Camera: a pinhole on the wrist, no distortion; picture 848 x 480 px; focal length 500.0 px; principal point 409.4 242.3 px. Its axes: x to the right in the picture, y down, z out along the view. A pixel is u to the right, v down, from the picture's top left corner.
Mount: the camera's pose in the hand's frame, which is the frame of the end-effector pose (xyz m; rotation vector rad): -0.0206 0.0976 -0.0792 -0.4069 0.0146 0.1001
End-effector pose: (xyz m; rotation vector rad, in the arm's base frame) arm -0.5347 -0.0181 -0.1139 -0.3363 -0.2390 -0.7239
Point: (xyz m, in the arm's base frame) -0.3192 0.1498 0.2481
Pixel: 614.9 111.1
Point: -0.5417 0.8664 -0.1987
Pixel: outside the picture
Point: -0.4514 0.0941 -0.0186
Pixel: 510.8 63.5
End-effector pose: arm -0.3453 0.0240 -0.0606 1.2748 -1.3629 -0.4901
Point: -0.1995 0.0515 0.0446
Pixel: behind the camera
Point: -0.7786 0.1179 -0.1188
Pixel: 177.9 116.7
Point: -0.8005 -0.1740 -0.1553
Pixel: outside the picture
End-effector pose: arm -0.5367 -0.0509 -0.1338 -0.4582 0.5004 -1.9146
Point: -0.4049 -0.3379 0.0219
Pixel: 811.7 24.1
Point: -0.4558 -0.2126 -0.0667
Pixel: outside the picture
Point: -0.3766 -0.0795 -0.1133
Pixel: 368.7 102.9
